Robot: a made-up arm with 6 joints.
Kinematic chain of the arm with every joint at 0, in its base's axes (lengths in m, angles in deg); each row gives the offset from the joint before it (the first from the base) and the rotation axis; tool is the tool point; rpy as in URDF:
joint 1: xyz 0 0 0.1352 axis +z
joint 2: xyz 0 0 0 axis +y
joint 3: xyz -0.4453 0 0.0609 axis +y
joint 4: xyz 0.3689 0 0.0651 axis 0.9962 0 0.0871
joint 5: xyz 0 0 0 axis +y
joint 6: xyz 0.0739 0 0.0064 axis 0.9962 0 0.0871
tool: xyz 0 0 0 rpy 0 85 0
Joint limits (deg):
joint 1: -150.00..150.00
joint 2: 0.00..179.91
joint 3: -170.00..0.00
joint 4: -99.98..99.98
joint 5: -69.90..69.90
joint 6: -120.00..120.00
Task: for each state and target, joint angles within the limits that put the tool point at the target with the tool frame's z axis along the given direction. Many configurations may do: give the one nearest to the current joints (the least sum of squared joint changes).
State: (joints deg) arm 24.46 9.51 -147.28 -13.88 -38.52 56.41
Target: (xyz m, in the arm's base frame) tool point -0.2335 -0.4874 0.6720 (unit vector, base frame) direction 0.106 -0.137 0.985
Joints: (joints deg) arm 63.17 5.32 -100.34 -57.92 10.64 56.42
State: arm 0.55 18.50 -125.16 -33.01 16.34 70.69
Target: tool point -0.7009 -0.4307 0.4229 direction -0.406 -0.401 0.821
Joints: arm 30.87 0.13 -144.01 -18.07 25.98 70.69
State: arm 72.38 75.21 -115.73 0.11 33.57 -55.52
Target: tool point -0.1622 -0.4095 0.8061 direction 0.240 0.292 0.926
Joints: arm 67.34 24.13 -117.36 -12.53 30.17 -55.52
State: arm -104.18 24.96 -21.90 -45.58 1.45 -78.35
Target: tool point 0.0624 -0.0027 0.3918 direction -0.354 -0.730 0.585
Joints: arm -149.90 0.12 -13.95 -53.44 -34.41 -78.35
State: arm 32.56 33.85 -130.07 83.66 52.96 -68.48
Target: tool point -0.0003 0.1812 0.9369 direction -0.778 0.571 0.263
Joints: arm 67.53 79.57 -132.40 86.64 69.81 -68.48
